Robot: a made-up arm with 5 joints.
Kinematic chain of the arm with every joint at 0, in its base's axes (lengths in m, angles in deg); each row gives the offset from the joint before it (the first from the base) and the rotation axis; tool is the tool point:
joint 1: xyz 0 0 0.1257 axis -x
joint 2: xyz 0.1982 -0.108 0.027 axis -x
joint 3: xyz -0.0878 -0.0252 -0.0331 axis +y
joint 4: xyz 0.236 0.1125 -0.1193 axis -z
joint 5: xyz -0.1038 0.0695 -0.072 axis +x
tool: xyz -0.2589 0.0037 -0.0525
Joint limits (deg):
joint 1: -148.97..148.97
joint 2: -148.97..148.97
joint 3: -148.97..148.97
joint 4: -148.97..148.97
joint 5: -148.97..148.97
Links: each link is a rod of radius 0.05 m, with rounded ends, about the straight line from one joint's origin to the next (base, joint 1, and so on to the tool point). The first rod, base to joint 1, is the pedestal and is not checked.
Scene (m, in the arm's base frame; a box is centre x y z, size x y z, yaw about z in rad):
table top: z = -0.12
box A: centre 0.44 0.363 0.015 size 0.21 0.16 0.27 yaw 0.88
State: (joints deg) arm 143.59 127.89 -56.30 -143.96 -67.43
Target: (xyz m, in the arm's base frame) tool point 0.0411 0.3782 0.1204
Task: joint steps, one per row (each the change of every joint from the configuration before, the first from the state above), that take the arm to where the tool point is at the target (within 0.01 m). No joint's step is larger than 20 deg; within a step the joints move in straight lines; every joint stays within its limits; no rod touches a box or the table.
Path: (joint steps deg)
1: -18.53 4.16 13.52 -1.00 9.72
2: -18.52 4.15 13.52 -1.00 9.71
3: -18.53 4.16 13.53 -1.01 9.72
4: -18.53 4.15 13.52 -1.00 9.72
5: -18.53 4.16 13.52 -1.00 9.72
6: 12.89 0.08 8.07 14.44 -16.98
7: 12.89 0.07 8.08 14.43 -16.98
8: 12.88 0.08 8.07 14.44 -16.99
9: 12.89 0.07 8.07 14.44 -16.98
10: 8.79 -9.46 -10.37 14.02 9.68
11: 8.80 -9.46 -10.38 14.03 9.68
12: 8.80 -9.47 -10.38 14.03 9.68

